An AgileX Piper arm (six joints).
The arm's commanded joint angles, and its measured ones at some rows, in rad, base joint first. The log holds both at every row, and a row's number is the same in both.
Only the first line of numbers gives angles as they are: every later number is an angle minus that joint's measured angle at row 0.
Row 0, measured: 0.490 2.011 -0.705 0.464 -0.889 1.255
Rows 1 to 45, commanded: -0.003 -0.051 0.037 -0.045 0.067 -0.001; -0.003 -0.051 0.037 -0.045 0.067 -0.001; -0.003 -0.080 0.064 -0.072 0.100 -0.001; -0.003 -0.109 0.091 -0.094 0.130 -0.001; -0.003 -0.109 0.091 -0.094 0.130 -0.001; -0.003 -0.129 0.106 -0.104 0.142 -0.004; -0.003 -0.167 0.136 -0.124 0.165 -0.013; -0.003 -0.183 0.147 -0.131 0.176 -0.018; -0.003 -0.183 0.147 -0.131 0.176 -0.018; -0.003 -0.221 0.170 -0.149 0.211 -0.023; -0.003 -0.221 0.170 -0.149 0.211 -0.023; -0.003 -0.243 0.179 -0.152 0.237 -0.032; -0.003 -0.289 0.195 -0.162 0.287 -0.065; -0.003 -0.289 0.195 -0.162 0.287 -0.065; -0.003 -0.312 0.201 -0.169 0.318 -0.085; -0.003 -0.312 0.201 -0.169 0.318 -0.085; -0.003 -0.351 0.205 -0.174 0.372 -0.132; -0.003 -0.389 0.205 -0.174 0.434 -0.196; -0.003 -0.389 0.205 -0.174 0.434 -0.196; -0.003 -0.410 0.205 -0.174 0.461 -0.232; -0.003 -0.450 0.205 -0.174 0.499 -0.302; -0.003 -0.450 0.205 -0.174 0.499 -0.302; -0.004 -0.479 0.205 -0.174 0.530 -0.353; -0.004 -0.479 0.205 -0.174 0.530 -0.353; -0.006 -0.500 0.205 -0.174 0.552 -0.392; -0.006 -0.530 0.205 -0.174 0.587 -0.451; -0.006 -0.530 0.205 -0.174 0.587 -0.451; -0.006 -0.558 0.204 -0.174 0.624 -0.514; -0.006 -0.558 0.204 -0.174 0.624 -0.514; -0.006 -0.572 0.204 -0.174 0.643 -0.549; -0.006 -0.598 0.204 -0.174 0.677 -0.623; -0.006 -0.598 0.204 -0.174 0.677 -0.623; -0.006 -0.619 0.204 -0.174 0.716 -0.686; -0.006 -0.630 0.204 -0.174 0.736 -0.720; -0.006 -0.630 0.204 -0.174 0.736 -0.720; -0.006 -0.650 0.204 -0.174 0.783 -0.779; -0.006 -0.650 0.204 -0.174 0.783 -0.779; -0.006 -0.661 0.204 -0.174 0.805 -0.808; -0.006 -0.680 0.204 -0.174 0.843 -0.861; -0.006 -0.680 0.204 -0.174 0.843 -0.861; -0.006 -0.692 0.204 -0.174 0.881 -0.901; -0.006 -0.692 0.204 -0.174 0.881 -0.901; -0.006 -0.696 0.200 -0.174 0.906 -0.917; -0.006 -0.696 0.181 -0.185 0.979 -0.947; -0.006 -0.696 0.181 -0.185 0.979 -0.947
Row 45, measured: -0.004 -0.685 0.202 -0.164 0.889 -0.887
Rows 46 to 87, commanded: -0.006 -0.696 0.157 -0.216 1.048 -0.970; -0.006 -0.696 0.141 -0.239 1.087 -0.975; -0.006 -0.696 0.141 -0.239 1.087 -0.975; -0.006 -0.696 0.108 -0.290 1.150 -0.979; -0.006 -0.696 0.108 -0.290 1.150 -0.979; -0.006 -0.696 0.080 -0.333 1.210 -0.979; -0.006 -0.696 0.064 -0.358 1.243 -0.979; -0.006 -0.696 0.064 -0.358 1.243 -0.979; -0.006 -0.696 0.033 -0.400 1.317 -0.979; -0.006 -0.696 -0.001 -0.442 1.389 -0.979; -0.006 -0.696 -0.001 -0.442 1.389 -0.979; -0.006 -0.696 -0.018 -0.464 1.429 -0.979; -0.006 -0.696 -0.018 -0.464 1.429 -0.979; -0.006 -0.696 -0.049 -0.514 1.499 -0.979; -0.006 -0.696 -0.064 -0.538 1.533 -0.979; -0.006 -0.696 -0.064 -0.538 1.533 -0.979; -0.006 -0.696 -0.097 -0.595 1.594 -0.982; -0.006 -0.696 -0.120 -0.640 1.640 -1.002; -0.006 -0.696 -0.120 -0.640 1.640 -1.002; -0.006 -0.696 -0.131 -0.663 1.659 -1.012; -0.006 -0.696 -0.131 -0.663 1.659 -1.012; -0.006 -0.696 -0.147 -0.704 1.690 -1.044; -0.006 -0.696 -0.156 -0.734 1.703 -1.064; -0.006 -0.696 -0.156 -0.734 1.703 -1.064; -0.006 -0.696 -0.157 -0.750 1.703 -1.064; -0.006 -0.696 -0.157 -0.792 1.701 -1.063; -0.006 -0.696 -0.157 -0.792 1.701 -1.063; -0.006 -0.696 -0.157 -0.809 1.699 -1.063; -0.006 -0.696 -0.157 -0.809 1.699 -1.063; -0.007 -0.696 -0.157 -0.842 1.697 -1.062; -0.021 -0.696 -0.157 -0.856 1.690 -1.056; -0.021 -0.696 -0.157 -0.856 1.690 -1.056; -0.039 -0.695 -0.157 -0.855 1.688 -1.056; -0.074 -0.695 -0.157 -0.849 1.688 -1.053; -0.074 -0.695 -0.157 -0.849 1.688 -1.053; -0.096 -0.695 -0.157 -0.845 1.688 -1.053; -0.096 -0.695 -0.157 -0.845 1.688 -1.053; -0.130 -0.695 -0.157 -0.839 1.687 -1.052; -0.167 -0.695 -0.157 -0.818 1.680 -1.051; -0.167 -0.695 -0.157 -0.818 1.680 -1.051; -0.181 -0.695 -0.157 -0.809 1.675 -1.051; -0.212 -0.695 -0.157 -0.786 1.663 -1.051
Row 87, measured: -0.175 -0.692 -0.149 -0.813 1.685 -1.048
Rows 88 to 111, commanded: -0.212 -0.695 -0.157 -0.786 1.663 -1.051; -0.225 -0.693 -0.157 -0.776 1.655 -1.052; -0.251 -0.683 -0.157 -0.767 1.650 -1.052; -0.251 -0.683 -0.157 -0.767 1.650 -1.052; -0.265 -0.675 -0.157 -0.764 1.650 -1.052; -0.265 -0.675 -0.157 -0.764 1.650 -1.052; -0.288 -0.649 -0.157 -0.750 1.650 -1.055; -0.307 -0.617 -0.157 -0.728 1.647 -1.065; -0.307 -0.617 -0.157 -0.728 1.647 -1.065; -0.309 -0.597 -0.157 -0.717 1.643 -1.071; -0.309 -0.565 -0.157 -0.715 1.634 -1.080; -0.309 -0.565 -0.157 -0.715 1.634 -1.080; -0.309 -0.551 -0.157 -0.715 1.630 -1.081; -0.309 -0.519 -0.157 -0.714 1.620 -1.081; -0.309 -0.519 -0.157 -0.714 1.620 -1.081; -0.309 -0.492 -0.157 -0.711 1.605 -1.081; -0.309 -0.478 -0.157 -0.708 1.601 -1.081; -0.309 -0.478 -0.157 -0.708 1.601 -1.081; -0.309 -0.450 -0.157 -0.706 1.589 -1.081; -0.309 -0.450 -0.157 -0.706 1.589 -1.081; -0.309 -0.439 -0.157 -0.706 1.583 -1.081; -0.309 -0.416 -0.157 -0.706 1.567 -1.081; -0.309 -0.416 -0.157 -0.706 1.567 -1.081; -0.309 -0.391 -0.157 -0.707 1.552 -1.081
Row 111, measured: -0.306 -0.420 -0.154 -0.705 1.575 -1.072
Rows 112 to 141, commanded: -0.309 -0.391 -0.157 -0.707 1.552 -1.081; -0.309 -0.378 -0.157 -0.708 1.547 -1.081; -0.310 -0.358 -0.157 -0.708 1.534 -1.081; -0.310 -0.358 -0.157 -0.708 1.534 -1.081; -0.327 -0.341 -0.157 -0.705 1.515 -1.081; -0.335 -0.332 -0.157 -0.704 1.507 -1.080; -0.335 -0.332 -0.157 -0.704 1.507 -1.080; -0.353 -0.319 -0.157 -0.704 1.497 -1.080; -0.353 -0.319 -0.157 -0.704 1.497 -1.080; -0.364 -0.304 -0.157 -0.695 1.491 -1.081; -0.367 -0.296 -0.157 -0.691 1.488 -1.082; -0.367 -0.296 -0.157 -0.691 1.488 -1.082; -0.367 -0.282 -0.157 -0.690 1.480 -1.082; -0.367 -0.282 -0.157 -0.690 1.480 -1.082; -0.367 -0.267 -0.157 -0.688 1.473 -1.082; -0.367 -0.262 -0.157 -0.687 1.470 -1.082; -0.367 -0.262 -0.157 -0.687 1.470 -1.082; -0.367 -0.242 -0.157 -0.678 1.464 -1.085; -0.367 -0.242 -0.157 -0.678 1.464 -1.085; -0.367 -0.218 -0.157 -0.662 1.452 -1.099; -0.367 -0.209 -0.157 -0.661 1.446 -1.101; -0.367 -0.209 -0.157 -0.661 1.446 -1.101; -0.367 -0.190 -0.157 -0.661 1.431 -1.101; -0.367 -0.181 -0.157 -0.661 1.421 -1.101; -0.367 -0.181 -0.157 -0.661 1.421 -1.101; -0.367 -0.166 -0.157 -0.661 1.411 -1.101; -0.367 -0.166 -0.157 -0.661 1.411 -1.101; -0.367 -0.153 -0.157 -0.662 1.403 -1.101; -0.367 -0.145 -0.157 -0.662 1.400 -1.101; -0.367 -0.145 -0.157 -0.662 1.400 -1.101
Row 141, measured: -0.364 -0.163 -0.156 -0.665 1.415 -1.092
